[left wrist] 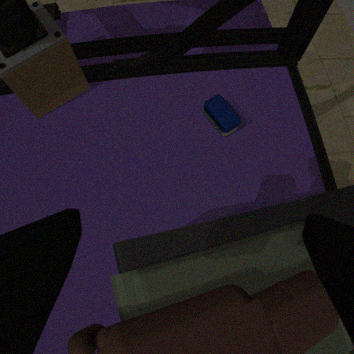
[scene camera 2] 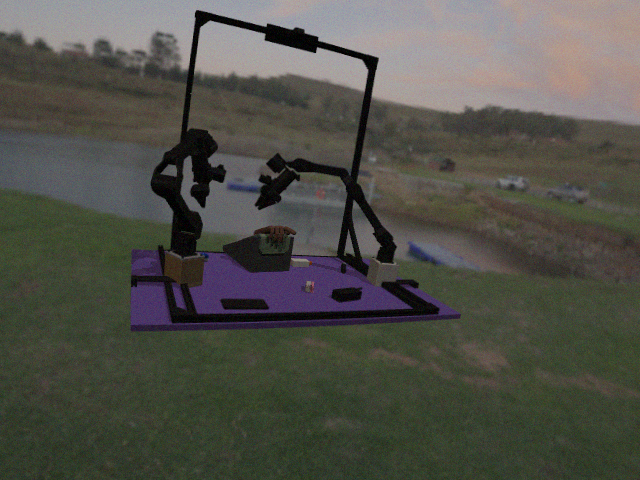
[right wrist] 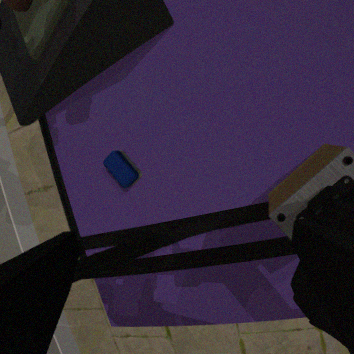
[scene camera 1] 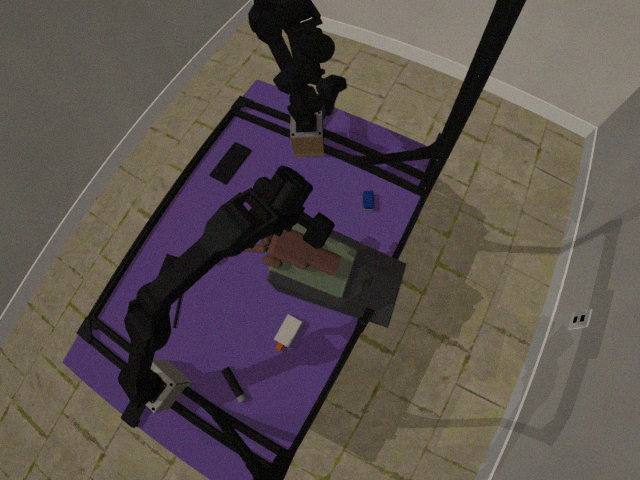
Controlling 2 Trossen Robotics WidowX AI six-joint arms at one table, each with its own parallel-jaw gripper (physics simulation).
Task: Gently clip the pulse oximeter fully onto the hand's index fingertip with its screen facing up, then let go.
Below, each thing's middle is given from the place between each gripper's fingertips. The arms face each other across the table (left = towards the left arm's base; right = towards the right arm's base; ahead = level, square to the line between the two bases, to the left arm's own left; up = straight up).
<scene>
I see the blue pulse oximeter (left wrist: 221,115) 27 cm below my right hand, 18 cm behind it and 4 cm to the left of it. The rest, counted from my right hand: grey-green block (scene camera 1: 335,285): 31 cm to the left, 16 cm below, 14 cm behind; then dark grey plate (scene camera 1: 375,279): 30 cm to the left, 25 cm below, 21 cm behind.
The grey-green block lies 5 cm behind my left hand, 7 cm to the left of it and 14 cm below it. Also, from my left hand: dark grey plate 11 cm behind, 6 cm to the left, 22 cm below; blue pulse oximeter 9 cm behind, 19 cm to the right, 25 cm below.
</scene>
